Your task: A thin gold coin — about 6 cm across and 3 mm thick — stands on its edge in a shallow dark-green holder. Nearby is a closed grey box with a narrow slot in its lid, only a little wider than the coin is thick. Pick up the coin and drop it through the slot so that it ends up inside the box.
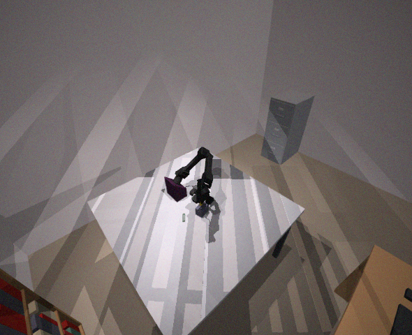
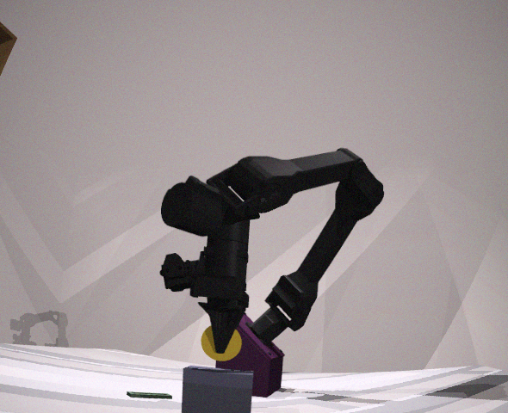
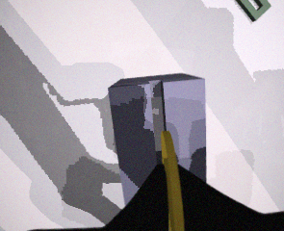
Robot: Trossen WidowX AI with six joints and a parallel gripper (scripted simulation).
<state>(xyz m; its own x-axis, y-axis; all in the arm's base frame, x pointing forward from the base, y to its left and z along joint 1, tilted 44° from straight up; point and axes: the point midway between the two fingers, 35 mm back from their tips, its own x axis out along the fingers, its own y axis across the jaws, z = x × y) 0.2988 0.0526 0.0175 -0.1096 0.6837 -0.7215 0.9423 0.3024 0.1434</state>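
The gold coin lies 2 cm above my gripper tip.
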